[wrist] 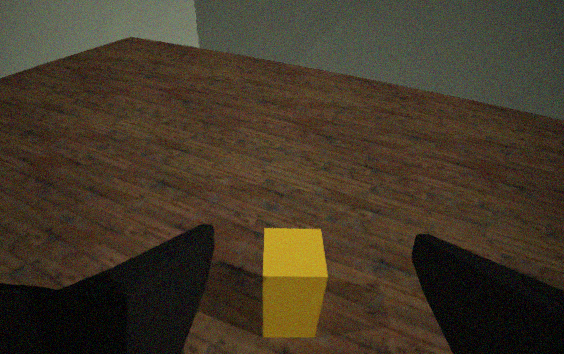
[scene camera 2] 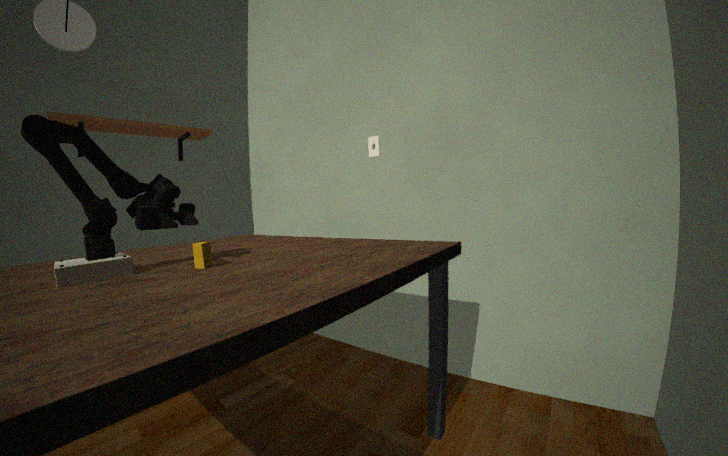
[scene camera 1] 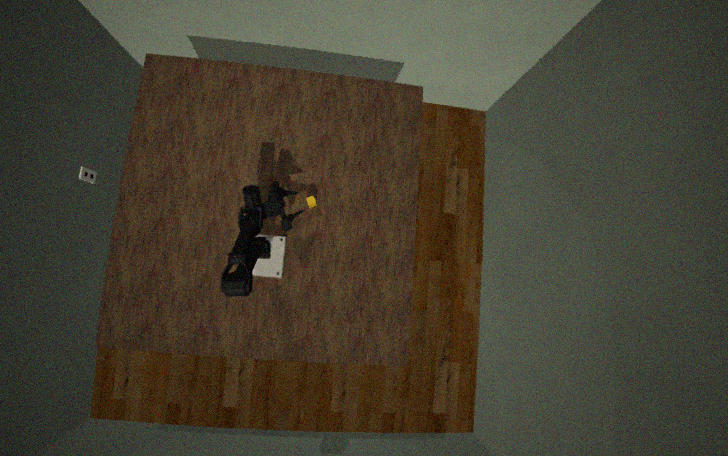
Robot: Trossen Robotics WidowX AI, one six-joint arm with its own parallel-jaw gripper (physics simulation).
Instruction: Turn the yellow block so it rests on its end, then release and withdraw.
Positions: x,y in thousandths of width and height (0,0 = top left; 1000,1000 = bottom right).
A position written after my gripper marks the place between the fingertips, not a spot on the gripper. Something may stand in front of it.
In view: my gripper (scene camera 2: 259,492) and a yellow block (wrist: 524,778).
My gripper also shows in the wrist view (wrist: 558,682) and in scene camera 1 (scene camera 1: 414,442).
